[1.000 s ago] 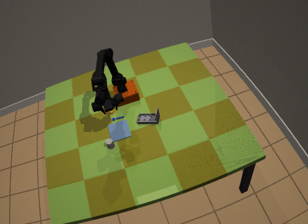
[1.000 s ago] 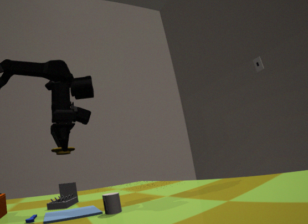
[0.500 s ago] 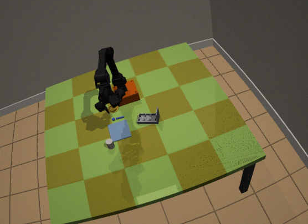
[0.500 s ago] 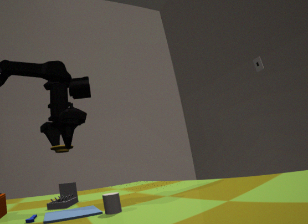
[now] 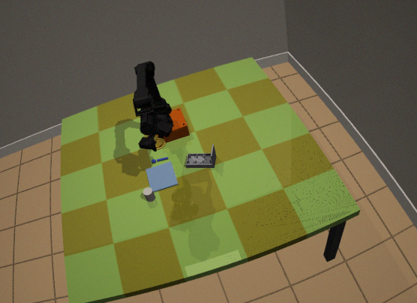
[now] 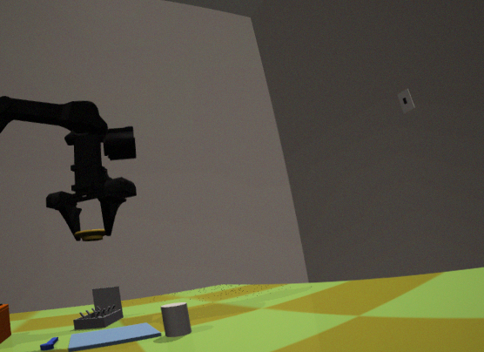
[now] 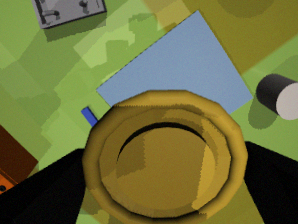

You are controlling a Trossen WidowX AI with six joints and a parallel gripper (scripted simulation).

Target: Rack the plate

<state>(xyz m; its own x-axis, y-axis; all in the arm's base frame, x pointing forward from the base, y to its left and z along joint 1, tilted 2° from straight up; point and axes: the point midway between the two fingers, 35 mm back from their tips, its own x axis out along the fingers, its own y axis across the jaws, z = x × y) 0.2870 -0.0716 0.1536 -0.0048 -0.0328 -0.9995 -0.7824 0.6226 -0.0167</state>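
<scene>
The grey dish rack is 1 cm ahead of my gripper tip, 16 cm to the left of it and 16 cm below it. The rest, counted from my gripper tip: yellow plate: 1 cm above; then blue spoon: 10 cm behind, 3 cm to the right, 18 cm below; then light blue mat: 1 cm ahead, 4 cm to the right, 18 cm below.
</scene>
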